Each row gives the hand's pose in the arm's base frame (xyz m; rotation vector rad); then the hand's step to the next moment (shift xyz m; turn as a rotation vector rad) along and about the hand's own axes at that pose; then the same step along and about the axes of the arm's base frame.
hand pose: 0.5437 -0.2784 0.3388 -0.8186 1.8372 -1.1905
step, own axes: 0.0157 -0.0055 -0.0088 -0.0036 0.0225 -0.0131
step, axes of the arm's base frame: -0.0147 -0.0113 0.0032 -0.0119 0.0165 -0.0167
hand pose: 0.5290 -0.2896 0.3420 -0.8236 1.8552 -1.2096
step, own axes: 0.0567 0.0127 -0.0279 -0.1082 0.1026 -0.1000
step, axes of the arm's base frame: -0.0539 -0.0302 -0.0185 -0.0423 0.1691 -0.0428
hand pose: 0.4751 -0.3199 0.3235 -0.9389 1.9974 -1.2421
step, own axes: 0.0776 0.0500 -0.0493 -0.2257 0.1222 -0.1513
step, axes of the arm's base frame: -0.0954 -0.0232 -0.0363 -0.0204 0.2960 -0.0270
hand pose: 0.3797 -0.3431 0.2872 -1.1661 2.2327 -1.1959
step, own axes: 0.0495 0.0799 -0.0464 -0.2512 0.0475 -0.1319
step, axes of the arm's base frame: -0.0987 0.0090 -0.0343 0.0444 0.2835 0.0205
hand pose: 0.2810 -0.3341 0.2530 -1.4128 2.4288 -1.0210
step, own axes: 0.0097 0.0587 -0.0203 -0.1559 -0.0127 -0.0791
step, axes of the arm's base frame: -0.0561 0.0209 -0.0193 0.0588 0.1609 0.0369
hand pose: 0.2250 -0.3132 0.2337 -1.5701 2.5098 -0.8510
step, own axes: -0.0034 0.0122 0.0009 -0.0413 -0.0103 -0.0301
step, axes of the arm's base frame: -0.0080 0.0065 -0.0074 0.0182 0.0442 0.0208
